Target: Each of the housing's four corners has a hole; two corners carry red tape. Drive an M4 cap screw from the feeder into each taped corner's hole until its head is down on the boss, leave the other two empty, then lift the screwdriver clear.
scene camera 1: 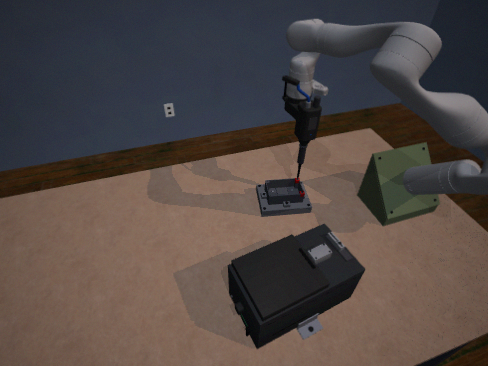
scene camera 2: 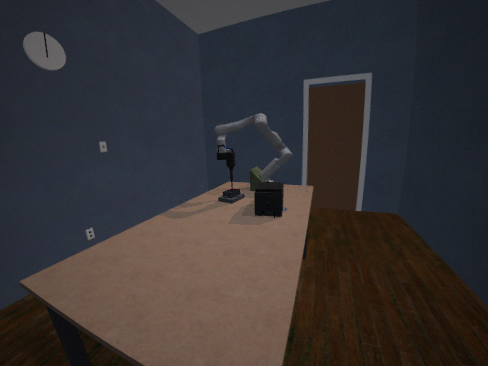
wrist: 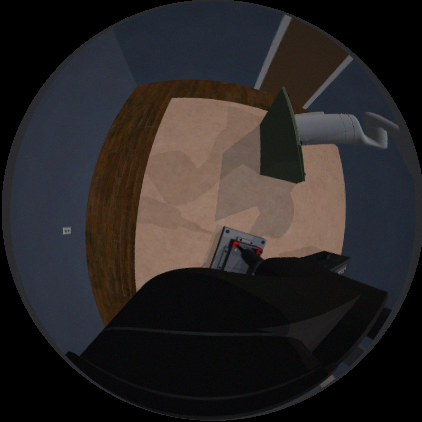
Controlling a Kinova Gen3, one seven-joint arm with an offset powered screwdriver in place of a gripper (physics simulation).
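Places are measured from the arm's base along level axes (x ahead, y left, z up), in millimetres.
Pixels of known places: hand at its tool point: (scene camera 1: 297, 176) (scene camera 2: 232, 187) (wrist: 237, 245); arm's base at its link origin: (scene camera 1: 414, 180) (scene camera 2: 263, 176) (wrist: 298, 130).
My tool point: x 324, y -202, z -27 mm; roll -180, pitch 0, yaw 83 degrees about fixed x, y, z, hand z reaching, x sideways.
Ahead of a thing's pixels: the offset from my tool point to its top centre. "spot": to the spot under its first point.
The dark housing {61 mm ahead, 14 mm left, 12 mm down} (scene camera 1: 278, 199) (scene camera 2: 230, 193) sits on a grey base plate {61 mm ahead, 14 mm left, 53 mm down} (scene camera 1: 270, 211) (wrist: 225, 236). Red tape marks its back right corner {spot: 3 mm ahead, 6 mm left, 16 mm down} (scene camera 1: 297, 181) (wrist: 235, 244) and front right corner {spot: 23 mm ahead, 68 mm left, 15 mm down} (scene camera 1: 302, 194) (wrist: 259, 251) in scene camera 1. My screwdriver (scene camera 1: 298, 178) (scene camera 2: 232, 187) (wrist: 240, 247) points down, its thin bit tip at or just above the back right taped corner. Whether a screw is on the bit or in either taped hole is too small to tell. The black feeder {223 mm ahead, 331 mm left, 90 mm up} (scene camera 1: 280, 275) (scene camera 2: 269, 201) stands apart from the housing, nearer scene camera 1. The tool has no visible fingers.
A green wedge-shaped mount (scene camera 1: 400, 200) (scene camera 2: 256, 180) (wrist: 280, 150) stands right of the housing in scene camera 1, with the arm's base against it. A light block {spot: 162 mm ahead, 332 mm left, 89 mm up} (scene camera 1: 320, 252) lies on the feeder's top. A metal tab {spot: 220 mm ahead, 424 mm left, 78 mm down} (scene camera 1: 310, 327) sticks out at the feeder's foot. The wall is behind the table.
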